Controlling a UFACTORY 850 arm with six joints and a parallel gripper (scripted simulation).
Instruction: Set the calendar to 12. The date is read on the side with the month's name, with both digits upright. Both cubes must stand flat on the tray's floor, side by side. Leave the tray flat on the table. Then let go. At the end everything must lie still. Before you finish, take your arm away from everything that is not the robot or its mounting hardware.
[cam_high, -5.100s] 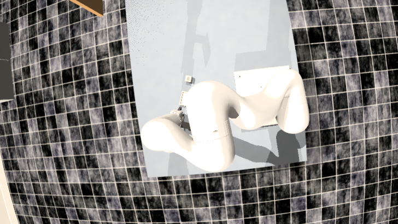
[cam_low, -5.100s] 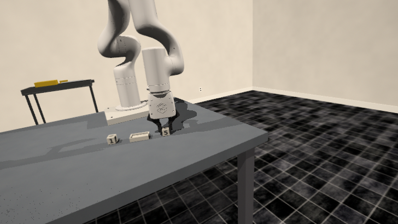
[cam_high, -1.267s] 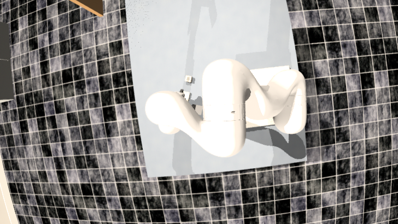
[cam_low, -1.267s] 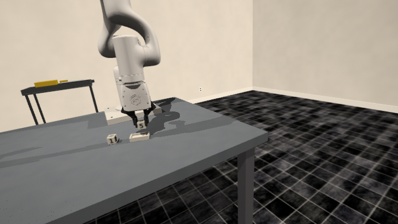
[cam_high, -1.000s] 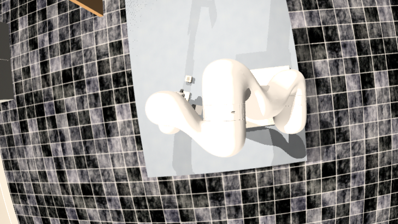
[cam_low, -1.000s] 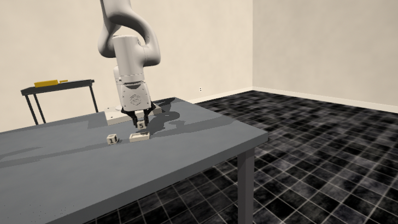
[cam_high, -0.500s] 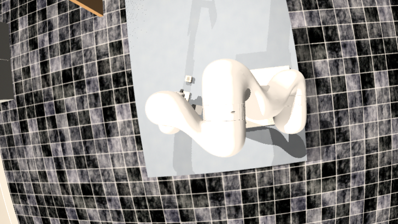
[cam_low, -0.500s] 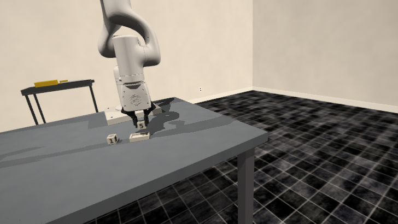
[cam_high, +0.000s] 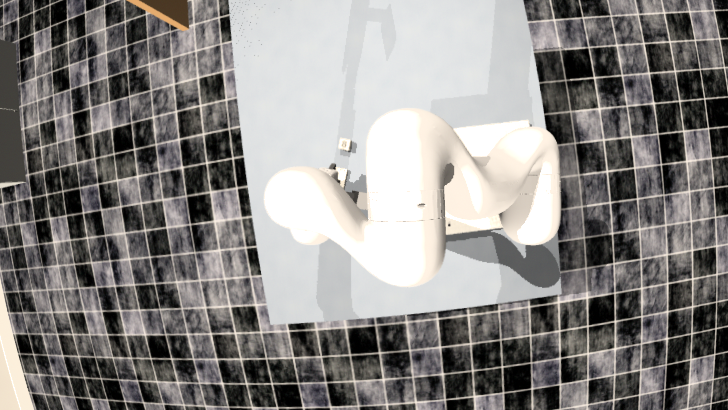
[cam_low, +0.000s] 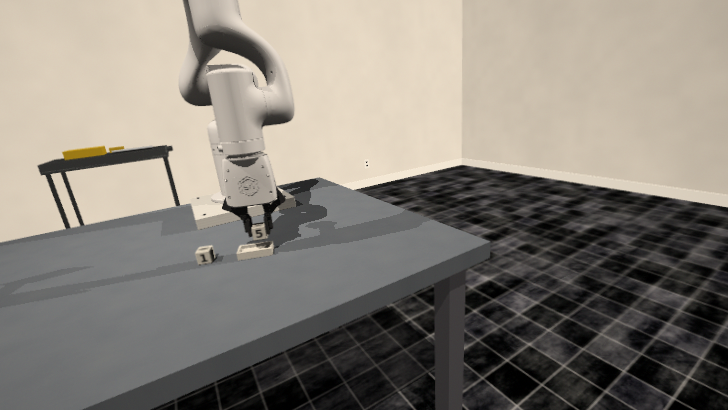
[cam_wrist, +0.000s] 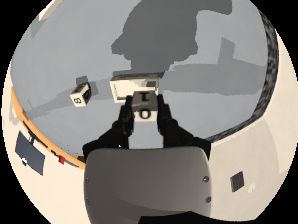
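The calendar tray is 1 cm behind my hand, 2 cm to the right of it and 6 cm below it.
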